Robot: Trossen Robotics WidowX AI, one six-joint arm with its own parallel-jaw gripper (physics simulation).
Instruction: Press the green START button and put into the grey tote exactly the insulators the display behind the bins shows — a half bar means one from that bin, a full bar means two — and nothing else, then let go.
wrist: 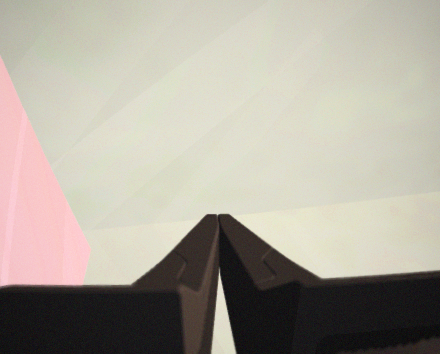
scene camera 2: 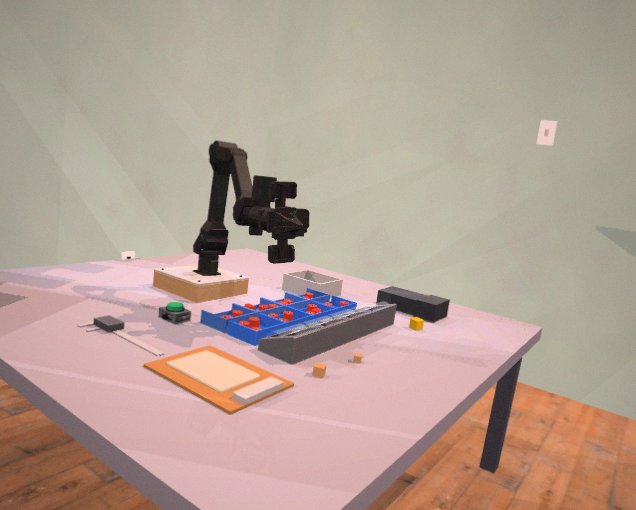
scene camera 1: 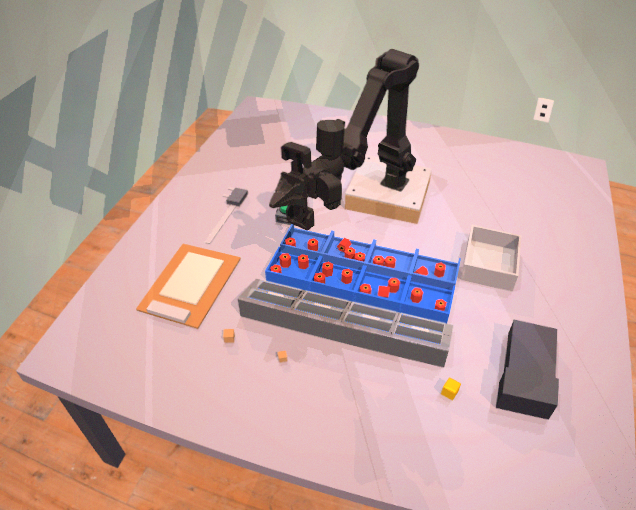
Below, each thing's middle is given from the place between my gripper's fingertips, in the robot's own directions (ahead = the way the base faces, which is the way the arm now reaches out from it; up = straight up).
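Grey tote (scene camera 1: 492,257): 35 cm behind my hand, 40 cm to the left of it, 25 cm below it. Dark box (scene camera 1: 529,386): a little behind my hand, far to the left of it, far below it. Small tool (scene camera 2: 108,323): a fair way behind my hand, far to the right of it, far below it.
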